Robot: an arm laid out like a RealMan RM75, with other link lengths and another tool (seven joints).
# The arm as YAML. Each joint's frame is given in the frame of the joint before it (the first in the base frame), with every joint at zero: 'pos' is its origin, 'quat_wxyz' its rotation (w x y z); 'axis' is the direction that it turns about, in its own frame. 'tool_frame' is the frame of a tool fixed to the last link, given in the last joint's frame.
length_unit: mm
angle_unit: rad
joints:
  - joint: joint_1
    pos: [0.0, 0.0, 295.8]
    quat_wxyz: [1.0, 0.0, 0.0, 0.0]
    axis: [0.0, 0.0, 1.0]
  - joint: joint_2
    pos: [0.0, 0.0, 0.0]
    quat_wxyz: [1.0, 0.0, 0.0, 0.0]
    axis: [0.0, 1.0, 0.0]
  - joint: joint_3
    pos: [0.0, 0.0, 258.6]
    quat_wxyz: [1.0, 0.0, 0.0, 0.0]
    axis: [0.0, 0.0, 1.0]
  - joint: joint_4
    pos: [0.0, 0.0, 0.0]
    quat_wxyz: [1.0, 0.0, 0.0, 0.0]
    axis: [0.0, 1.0, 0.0]
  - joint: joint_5
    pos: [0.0, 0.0, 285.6]
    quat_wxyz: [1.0, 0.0, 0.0, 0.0]
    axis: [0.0, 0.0, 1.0]
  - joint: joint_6
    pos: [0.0, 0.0, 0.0]
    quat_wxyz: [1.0, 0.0, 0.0, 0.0]
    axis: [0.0, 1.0, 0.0]
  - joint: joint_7
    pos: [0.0, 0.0, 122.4]
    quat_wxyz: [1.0, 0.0, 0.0, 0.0]
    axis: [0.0, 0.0, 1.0]
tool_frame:
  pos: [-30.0, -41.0, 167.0]
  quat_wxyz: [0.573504, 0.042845, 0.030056, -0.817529]
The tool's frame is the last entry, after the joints.
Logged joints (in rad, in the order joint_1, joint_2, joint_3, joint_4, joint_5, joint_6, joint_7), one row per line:
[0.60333 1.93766 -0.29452 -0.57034 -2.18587 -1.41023 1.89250]
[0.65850 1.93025 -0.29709 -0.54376 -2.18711 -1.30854 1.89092]
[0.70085 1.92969 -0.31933 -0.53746 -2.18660 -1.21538 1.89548]
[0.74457 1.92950 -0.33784 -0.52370 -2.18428 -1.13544 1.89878]
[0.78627 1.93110 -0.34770 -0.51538 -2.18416 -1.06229 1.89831]
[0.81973 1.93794 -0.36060 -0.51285 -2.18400 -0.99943 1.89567]
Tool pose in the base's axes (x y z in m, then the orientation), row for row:
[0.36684 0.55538 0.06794 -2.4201 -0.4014 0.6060]
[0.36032 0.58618 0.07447 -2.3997 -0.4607 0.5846]
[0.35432 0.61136 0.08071 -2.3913 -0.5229 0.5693]
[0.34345 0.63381 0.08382 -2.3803 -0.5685 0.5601]
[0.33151 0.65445 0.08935 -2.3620 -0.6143 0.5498]
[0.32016 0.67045 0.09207 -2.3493 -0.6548 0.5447]
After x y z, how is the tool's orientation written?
As angles about the fixed x, y, z axes (roll, pitch, yaw), in radians.
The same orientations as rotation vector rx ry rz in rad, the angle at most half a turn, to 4 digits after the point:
[-2.1750 -0.8677 -0.1905]
[-2.1384 -0.8622 -0.2583]
[-2.1079 -0.8656 -0.3314]
[-2.0796 -0.8705 -0.3810]
[-2.0446 -0.8752 -0.4273]
[-2.0144 -0.8838 -0.4674]

